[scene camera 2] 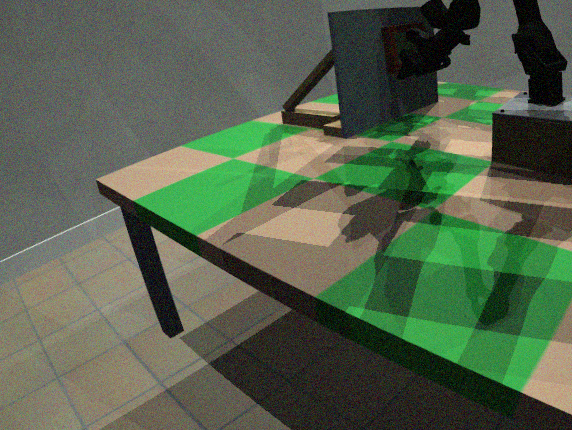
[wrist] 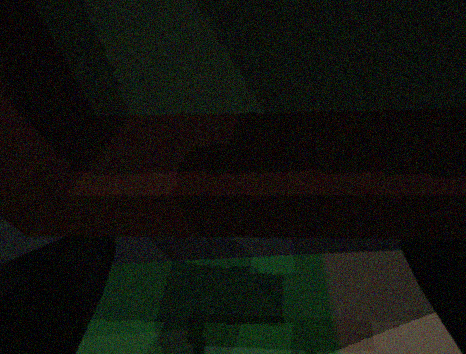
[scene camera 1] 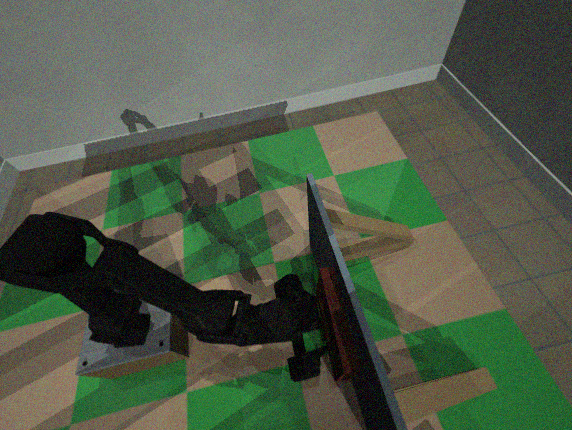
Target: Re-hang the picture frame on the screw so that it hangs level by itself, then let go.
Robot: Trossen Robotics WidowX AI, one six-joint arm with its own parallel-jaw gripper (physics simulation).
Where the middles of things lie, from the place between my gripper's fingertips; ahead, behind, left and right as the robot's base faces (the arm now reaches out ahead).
The grey upright panel [scene camera 1: 375, 395] is 40 mm above my hand, 30 mm ahead of it and 20 mm to the left of it.
